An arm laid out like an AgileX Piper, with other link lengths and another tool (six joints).
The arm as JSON. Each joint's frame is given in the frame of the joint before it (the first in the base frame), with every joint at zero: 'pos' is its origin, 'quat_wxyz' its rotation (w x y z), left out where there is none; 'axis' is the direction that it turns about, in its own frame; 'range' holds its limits. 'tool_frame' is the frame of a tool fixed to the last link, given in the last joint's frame.
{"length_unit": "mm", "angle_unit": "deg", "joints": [
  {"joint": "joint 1", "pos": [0.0, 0.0, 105.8], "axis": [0.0, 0.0, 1.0], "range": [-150.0, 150.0]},
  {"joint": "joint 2", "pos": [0.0, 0.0, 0.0], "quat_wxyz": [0.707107, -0.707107, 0.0, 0.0], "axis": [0.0, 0.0, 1.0], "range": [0.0, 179.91]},
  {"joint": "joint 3", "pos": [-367.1, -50.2, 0.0], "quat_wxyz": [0.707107, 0.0, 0.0, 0.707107], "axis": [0.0, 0.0, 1.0], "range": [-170.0, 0.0]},
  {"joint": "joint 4", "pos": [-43.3, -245.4, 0.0], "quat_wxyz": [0.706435, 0.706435, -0.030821, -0.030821], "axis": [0.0, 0.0, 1.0], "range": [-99.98, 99.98]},
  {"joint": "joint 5", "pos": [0.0, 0.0, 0.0], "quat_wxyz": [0.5, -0.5, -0.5, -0.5], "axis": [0.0, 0.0, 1.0], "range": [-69.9, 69.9]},
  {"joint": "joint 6", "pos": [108.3, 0.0, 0.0], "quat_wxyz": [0.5, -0.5, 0.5, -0.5], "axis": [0.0, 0.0, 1.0], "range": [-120.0, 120.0]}
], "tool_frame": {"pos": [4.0, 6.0, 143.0], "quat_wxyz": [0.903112, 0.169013, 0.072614, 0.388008]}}
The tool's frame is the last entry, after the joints.
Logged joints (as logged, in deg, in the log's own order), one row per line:
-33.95, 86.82, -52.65, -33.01, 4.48, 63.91
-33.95, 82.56, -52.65, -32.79, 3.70, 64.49
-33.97, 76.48, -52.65, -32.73, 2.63, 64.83
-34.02, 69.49, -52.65, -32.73, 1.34, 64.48
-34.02, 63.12, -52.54, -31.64, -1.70, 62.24
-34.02, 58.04, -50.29, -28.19, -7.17, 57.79
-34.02, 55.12, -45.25, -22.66, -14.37, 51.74
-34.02, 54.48, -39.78, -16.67, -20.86, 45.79
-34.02, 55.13, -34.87, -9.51, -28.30, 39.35
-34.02, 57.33, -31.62, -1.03, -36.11, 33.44
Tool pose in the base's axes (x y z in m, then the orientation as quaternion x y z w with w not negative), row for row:
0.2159, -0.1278, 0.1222, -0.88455, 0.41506, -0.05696, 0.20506
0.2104, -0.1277, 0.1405, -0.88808, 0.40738, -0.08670, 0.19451
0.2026, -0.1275, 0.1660, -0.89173, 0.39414, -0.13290, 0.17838
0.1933, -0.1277, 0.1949, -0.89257, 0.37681, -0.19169, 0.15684
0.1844, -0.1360, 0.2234, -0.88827, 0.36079, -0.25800, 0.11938
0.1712, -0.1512, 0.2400, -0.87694, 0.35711, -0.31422, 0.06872
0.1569, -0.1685, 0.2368, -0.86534, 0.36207, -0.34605, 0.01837
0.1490, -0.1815, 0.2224, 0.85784, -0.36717, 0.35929, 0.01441
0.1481, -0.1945, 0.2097, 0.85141, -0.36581, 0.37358, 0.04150
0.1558, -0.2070, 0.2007, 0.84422, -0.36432, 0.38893, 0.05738
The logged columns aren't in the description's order. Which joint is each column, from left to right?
Columns, left to right: joint 1, joint 2, joint 3, joint 6, joint 4, joint 5.
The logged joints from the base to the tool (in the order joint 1, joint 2, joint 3, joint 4, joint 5, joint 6), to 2 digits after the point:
-33.95, 86.82, -52.65, 4.48, 63.91, -33.01
-33.95, 82.56, -52.65, 3.70, 64.49, -32.79
-33.97, 76.48, -52.65, 2.63, 64.83, -32.73
-34.02, 69.49, -52.65, 1.34, 64.48, -32.73
-34.02, 63.12, -52.54, -1.70, 62.24, -31.64
-34.02, 58.04, -50.29, -7.17, 57.79, -28.19
-34.02, 55.12, -45.25, -14.37, 51.74, -22.66
-34.02, 54.48, -39.78, -20.86, 45.79, -16.67
-34.02, 55.13, -34.87, -28.30, 39.35, -9.51
-34.02, 57.33, -31.62, -36.11, 33.44, -1.03

